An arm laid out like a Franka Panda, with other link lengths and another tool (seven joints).
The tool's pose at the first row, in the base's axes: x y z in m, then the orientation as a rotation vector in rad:
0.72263, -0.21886, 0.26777, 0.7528, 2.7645, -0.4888
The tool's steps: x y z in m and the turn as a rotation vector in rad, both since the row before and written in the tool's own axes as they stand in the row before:
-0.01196, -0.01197, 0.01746, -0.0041, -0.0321, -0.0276
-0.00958, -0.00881, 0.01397, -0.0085, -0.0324, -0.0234
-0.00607, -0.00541, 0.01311, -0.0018, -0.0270, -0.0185
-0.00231, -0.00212, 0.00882, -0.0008, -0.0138, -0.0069
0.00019, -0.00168, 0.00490, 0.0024, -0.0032, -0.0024
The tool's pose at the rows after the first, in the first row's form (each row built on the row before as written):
0.72876, -0.24048, 0.25850, 0.7006, 2.7487, -0.4960
0.73479, -0.25709, 0.25127, 0.6533, 2.7301, -0.4960
0.73996, -0.26907, 0.24304, 0.6170, 2.7133, -0.5030
0.74291, -0.27521, 0.23662, 0.6020, 2.7034, -0.5060
0.74312, -0.27855, 0.23266, 0.5982, 2.7012, -0.5105

